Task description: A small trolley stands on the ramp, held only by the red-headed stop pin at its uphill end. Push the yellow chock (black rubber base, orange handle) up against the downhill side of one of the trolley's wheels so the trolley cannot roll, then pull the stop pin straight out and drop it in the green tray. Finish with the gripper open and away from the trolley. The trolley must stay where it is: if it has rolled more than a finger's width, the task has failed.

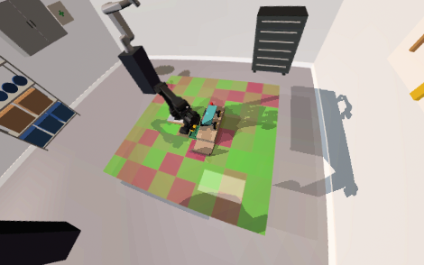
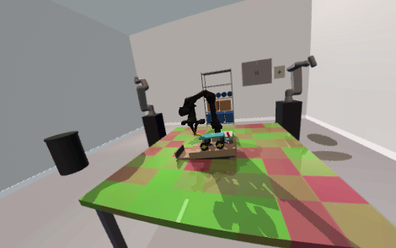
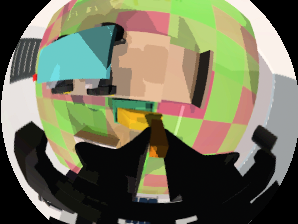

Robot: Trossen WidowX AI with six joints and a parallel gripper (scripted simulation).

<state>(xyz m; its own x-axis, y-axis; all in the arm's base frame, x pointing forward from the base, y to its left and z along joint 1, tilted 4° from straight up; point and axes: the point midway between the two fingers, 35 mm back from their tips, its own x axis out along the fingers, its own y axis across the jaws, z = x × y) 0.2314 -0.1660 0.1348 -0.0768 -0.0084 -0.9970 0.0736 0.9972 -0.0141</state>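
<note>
Right now the red-headed stop pin is 9 cm ahead of my gripper tip, 27 cm to the left of it and 2 cm below it. From my gripper tip the other things lie so: green tray 3 cm behind, 6 cm to the left, 16 cm below; then yellow chock 2 cm to the left, 1 cm below; then trolley 10 cm ahead, 15 cm to the left, 4 cm below.
</note>
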